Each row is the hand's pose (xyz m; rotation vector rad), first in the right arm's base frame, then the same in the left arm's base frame.
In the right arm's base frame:
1: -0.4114 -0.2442 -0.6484 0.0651 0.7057 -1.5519
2: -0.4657 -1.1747 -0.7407 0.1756 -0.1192 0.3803
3: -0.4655 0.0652 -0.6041 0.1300 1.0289 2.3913
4: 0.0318 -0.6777 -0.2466 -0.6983 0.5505 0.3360
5: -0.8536 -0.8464 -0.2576 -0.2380 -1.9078 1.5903
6: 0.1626 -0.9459 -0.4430 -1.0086 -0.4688 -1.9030
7: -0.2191 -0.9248 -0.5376 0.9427 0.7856 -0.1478
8: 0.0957 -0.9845 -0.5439 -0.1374 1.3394 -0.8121
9: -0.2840 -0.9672 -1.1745 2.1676 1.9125 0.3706
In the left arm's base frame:
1: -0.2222 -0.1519 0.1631 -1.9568 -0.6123 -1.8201
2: 0.0672 0.1371 1.0057 -1.6506 0.9438 0.0859
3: -0.3716 -0.1976 -0.1130 0.2796 2.8603 0.2475
4: 0.4804 0.0566 0.2564 -2.4418 1.6266 -0.3293
5: -0.1796 0.6006 0.5411 -0.4831 0.6263 2.3135
6: 0.6127 -0.0693 0.5634 2.3648 1.6317 0.4023
7: 0.2532 0.0645 0.6526 -1.0058 0.7411 -1.2051
8: 0.5315 -0.0944 0.6579 -1.9844 0.6144 -2.1137
9: -0.0481 -0.3636 1.0237 0.8714 0.9652 -1.7005

